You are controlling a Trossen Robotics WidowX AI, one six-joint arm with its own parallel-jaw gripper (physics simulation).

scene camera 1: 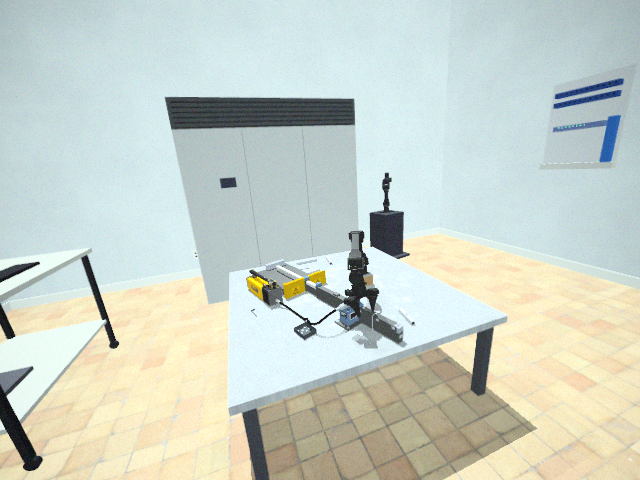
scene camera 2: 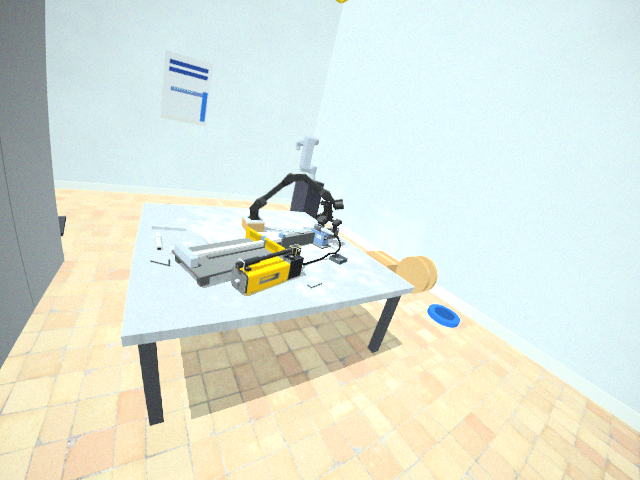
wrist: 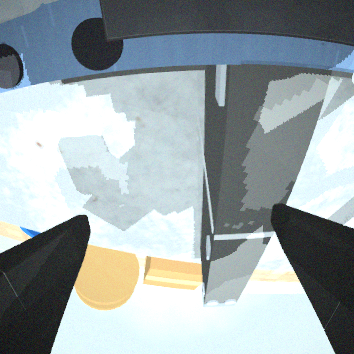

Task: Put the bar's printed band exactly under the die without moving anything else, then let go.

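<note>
The gripper (wrist: 180, 219) is visible in the scene, and so is a clamp station (wrist: 263, 93).
</note>
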